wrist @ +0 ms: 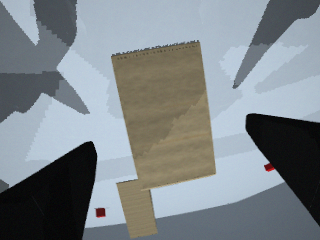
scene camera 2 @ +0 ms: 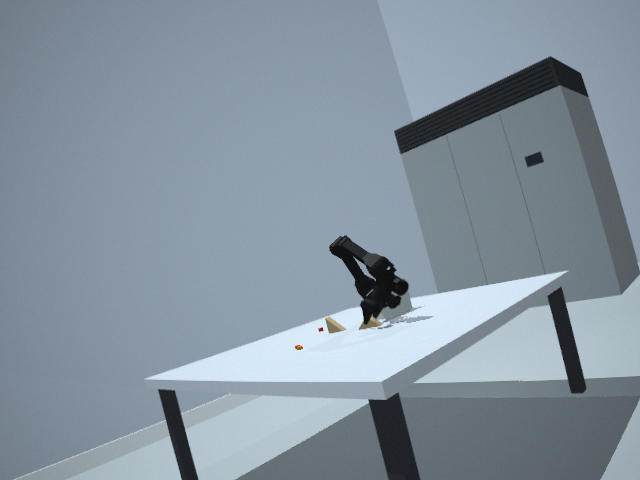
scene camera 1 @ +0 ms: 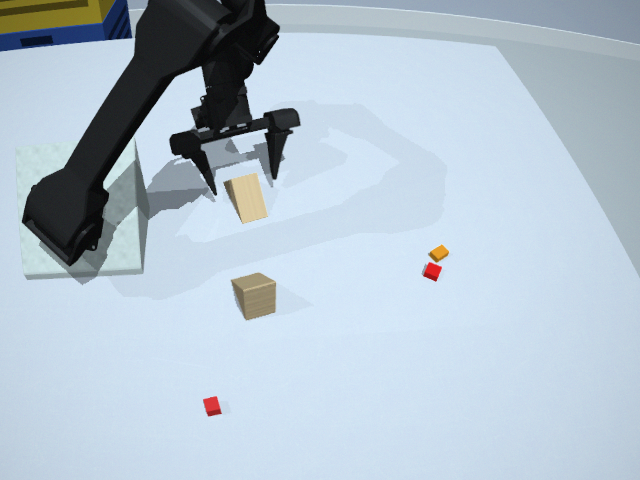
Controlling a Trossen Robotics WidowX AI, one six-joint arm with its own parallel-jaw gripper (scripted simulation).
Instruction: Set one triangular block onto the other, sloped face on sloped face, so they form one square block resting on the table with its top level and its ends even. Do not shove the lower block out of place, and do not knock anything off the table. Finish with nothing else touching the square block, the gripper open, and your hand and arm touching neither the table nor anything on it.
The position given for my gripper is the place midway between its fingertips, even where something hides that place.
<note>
My gripper (scene camera 1: 245,187) is open and holds nothing.
My gripper shows as well in the wrist view (wrist: 172,135) and in scene camera 2 (scene camera 2: 369,321).
</note>
